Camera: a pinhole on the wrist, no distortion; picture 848 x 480 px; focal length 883.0 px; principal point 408.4 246.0 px. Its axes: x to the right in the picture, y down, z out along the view. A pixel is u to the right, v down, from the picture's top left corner.
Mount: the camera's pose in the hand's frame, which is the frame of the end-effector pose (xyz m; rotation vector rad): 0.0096 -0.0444 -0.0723 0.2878 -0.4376 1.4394
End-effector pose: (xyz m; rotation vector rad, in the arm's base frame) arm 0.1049 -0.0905 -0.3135 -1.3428 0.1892 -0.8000
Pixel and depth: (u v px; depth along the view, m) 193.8 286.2 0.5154
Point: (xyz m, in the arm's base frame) 0.0712 0.2142 0.0936
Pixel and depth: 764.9 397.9 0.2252
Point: 0.1380 0.0699 -0.2318
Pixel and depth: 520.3 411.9 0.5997
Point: 0.1609 0.3936 -0.0302
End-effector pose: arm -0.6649 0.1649 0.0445 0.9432 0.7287 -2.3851
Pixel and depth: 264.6 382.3 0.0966
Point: -0.7149 0.2402 0.0903
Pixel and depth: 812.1 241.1 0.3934
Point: -0.8568 -0.0091 0.3010
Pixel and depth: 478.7 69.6 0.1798
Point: -0.7957 0.1859 0.1209
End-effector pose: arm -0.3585 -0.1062 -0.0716 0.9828 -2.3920 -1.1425
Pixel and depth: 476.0 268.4 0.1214
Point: -0.3344 -0.1194 -0.1661
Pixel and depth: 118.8 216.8 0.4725
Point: -0.3010 -0.0979 -0.5521
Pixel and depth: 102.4 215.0 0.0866
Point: -0.3047 -0.1605 -0.1512
